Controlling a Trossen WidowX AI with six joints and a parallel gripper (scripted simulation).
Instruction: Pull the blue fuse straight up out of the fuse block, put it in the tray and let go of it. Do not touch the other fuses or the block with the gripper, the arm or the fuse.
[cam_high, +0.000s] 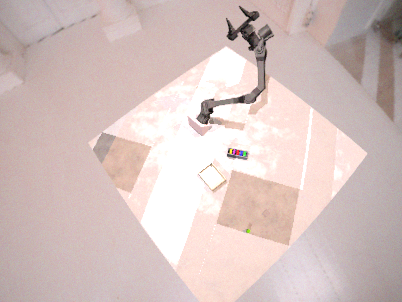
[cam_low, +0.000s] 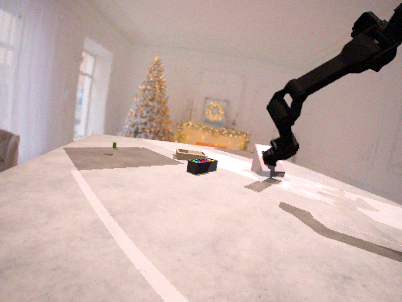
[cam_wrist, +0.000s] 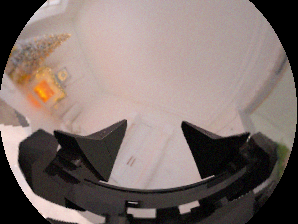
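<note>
Right now the blue fuse is 540 mm below my gripper tip, 420 mm ahead of it and 310 mm to the right of it. From my gripper tip the other things lie so: tray (570 mm below, 520 mm to the right, 400 mm ahead).
</note>
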